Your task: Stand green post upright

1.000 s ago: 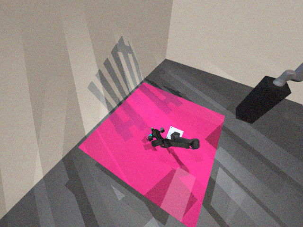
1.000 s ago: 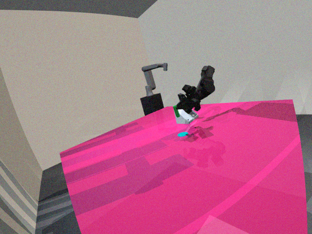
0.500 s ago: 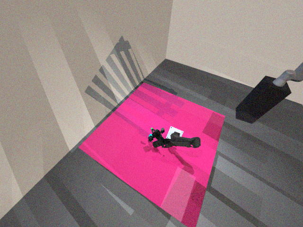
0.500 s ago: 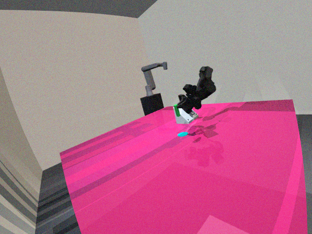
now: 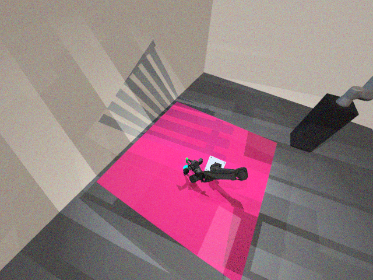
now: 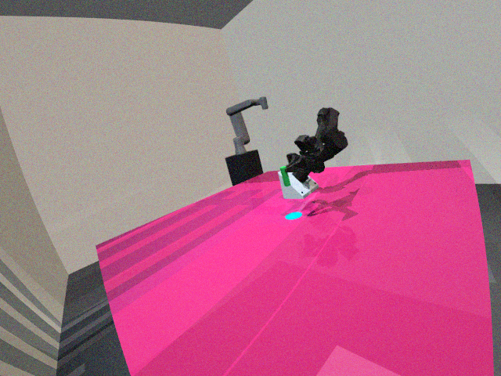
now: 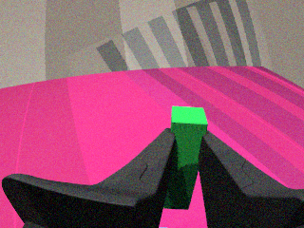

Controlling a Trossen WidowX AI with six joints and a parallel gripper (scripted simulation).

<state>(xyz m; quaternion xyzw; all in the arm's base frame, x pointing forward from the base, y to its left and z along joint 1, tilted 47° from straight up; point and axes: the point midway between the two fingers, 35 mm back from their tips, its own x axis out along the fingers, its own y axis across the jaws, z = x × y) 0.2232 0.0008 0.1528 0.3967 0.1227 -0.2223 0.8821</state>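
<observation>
Now: gripper tip 160 mm above the cyan circle. The rest, counted from my gripper tip: green post (20 mm below).
</observation>
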